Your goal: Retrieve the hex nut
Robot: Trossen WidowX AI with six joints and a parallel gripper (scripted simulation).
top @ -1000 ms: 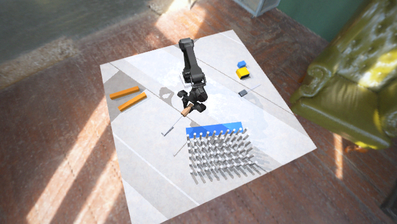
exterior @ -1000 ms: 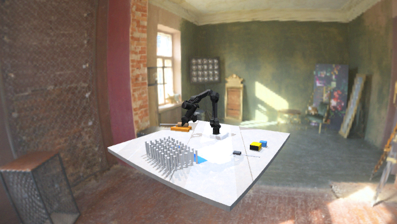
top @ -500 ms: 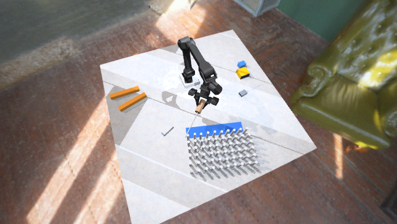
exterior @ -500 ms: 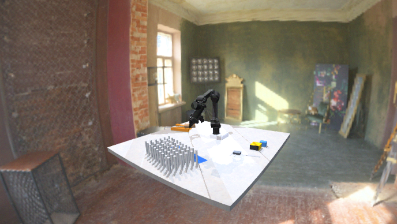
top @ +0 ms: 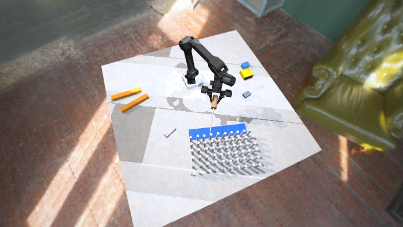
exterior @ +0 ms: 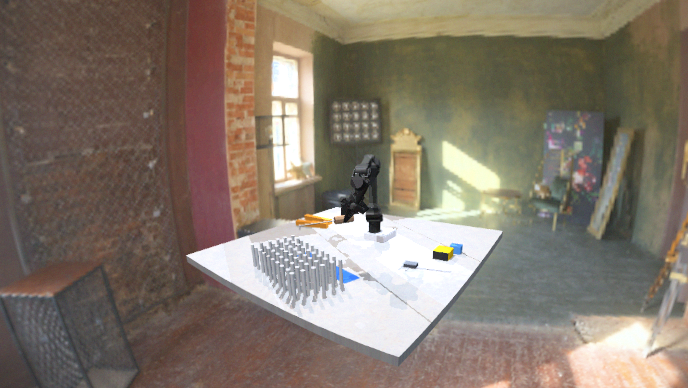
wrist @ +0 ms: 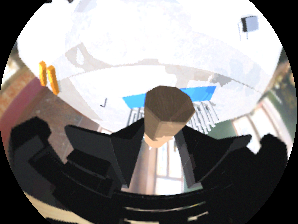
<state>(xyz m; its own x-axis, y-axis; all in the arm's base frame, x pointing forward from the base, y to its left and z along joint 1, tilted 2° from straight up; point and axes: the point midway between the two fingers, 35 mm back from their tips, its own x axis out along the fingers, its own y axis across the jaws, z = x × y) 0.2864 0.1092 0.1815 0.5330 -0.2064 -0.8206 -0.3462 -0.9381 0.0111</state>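
The blue taped strip lies 130 mm ahead of my gripper tip, 20 mm to the left of it and 180 mm below it. Round my gripper tip: dark L-shaped hook 90 mm ahead, 330 mm to the right, 180 mm below; blue block 400 mm behind, 380 mm to the left, 160 mm below.
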